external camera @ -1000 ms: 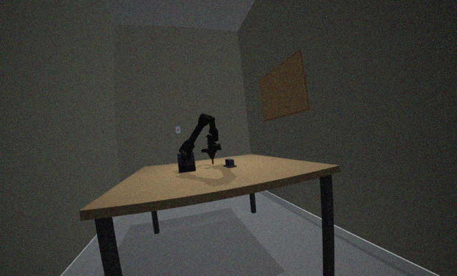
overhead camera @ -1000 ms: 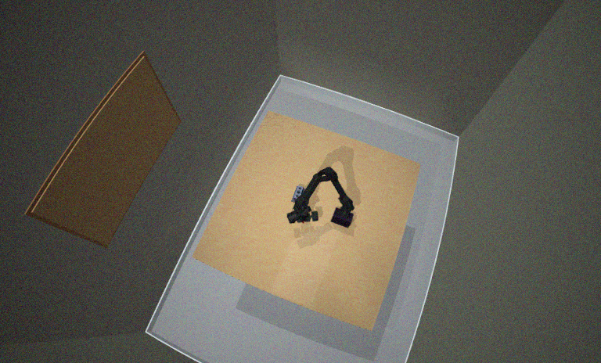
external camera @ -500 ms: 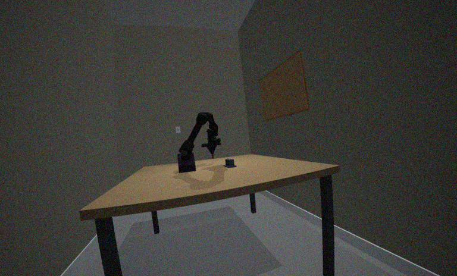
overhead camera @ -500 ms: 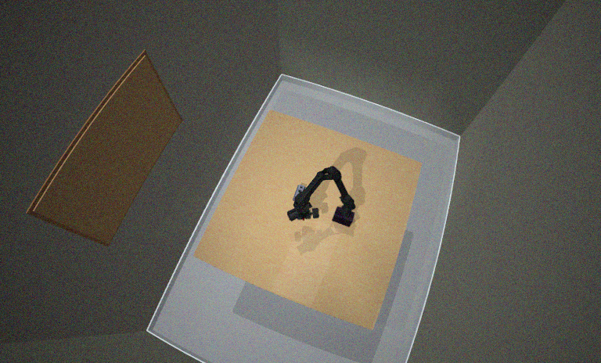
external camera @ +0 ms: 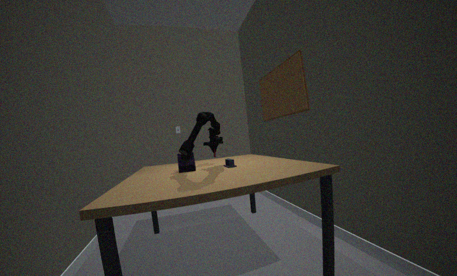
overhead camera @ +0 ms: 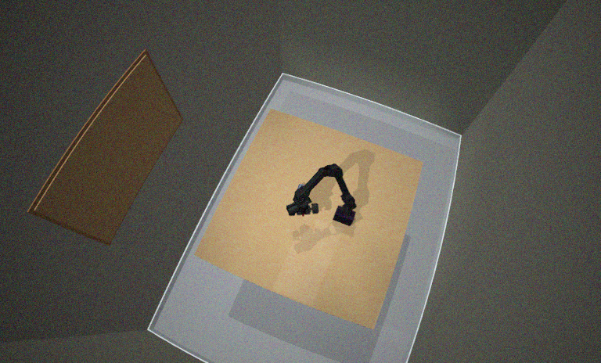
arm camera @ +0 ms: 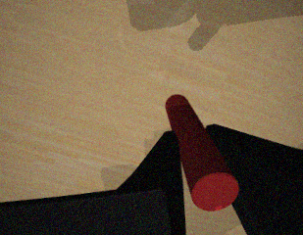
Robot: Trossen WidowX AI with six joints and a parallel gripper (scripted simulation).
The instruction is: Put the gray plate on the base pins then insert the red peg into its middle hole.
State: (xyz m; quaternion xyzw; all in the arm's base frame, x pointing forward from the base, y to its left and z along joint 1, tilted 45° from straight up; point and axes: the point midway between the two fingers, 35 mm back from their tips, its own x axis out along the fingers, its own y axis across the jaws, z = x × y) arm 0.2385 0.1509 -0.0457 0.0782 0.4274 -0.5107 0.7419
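Right now the gray plate is 100 mm ahead of my gripper tip, 160 mm to the right of it and 70 mm below it. Also, from my gripper tip: red peg: right at my gripper tip; base: 100 mm ahead, 160 mm to the right, 110 mm below.
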